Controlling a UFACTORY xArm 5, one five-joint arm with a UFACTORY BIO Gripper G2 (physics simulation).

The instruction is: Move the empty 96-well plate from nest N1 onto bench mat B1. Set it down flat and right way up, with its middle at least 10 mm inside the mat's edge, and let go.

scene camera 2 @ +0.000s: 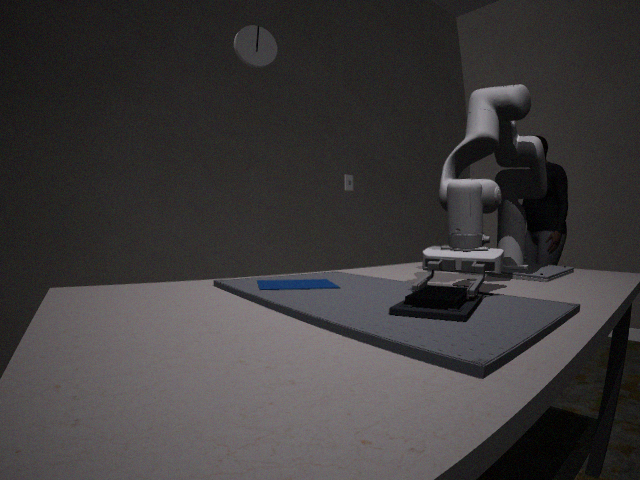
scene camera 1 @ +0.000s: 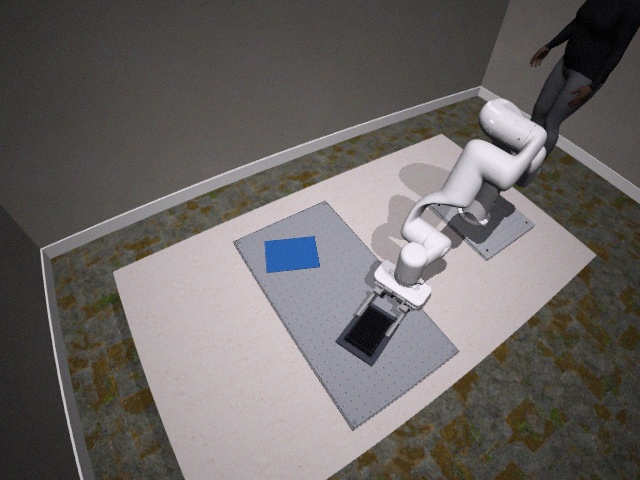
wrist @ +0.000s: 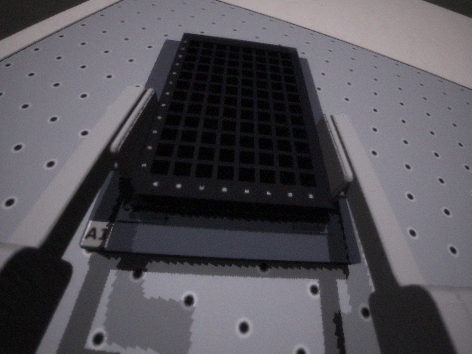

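Seen in the pictures: hand at its tool point: (scene camera 2: 446,289) (scene camera 1: 376,320) (wrist: 236,142); arm's base at its link origin: (scene camera 2: 509,267) (scene camera 1: 473,213).
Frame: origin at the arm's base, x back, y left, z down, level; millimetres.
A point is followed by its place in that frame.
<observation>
The black 96-well plate (scene camera 1: 368,330) {y 178, x -624, z -9 mm} (scene camera 2: 435,298) {y 210, x -673, z -20 mm} (wrist: 231,117) {y 179, x -610, z -13 mm} sits flat and right way up in the dark nest N1 (scene camera 1: 371,360) {y 254, x -666, z -5 mm} (scene camera 2: 428,313) {y 215, x -694, z -2 mm} (wrist: 225,246) {y 152, x -549, z -5 mm}. My gripper (scene camera 1: 374,324) {y 168, x -590, z -20 mm} (scene camera 2: 443,291) {y 168, x -590, z -20 mm} (wrist: 237,135) {y 168, x -590, z -20 mm} is shut on the plate, one finger pad against each long side, low near its row-letter end. The wells look empty and dark. The nest's corner label shows at the lower left in the wrist view. The blue bench mat B1 (scene camera 1: 292,254) {y -171, x -680, z 4 mm} (scene camera 2: 298,284) {y -165, x -681, z 5 mm} lies flat at the far left end of the grey board; it does not show in the wrist view.
The grey perforated board (scene camera 1: 305,310) {y 27, x -742, z 6 mm} (scene camera 2: 361,320) {y 157, x -772, z 6 mm} (wrist: 45,100) {y 301, x -580, z 6 mm} carries the nest and the mat on the pale table (scene camera 1: 196,330) {y -76, x -1049, z 20 mm} (scene camera 2: 217,372) {y 210, x -1001, z 20 mm}. The arm's base plate (scene camera 1: 488,248) {y 147, x -72, z 4 mm} is behind the gripper. A person (scene camera 1: 568,67) (scene camera 2: 550,206) stands beyond the table near the arm's base.
</observation>
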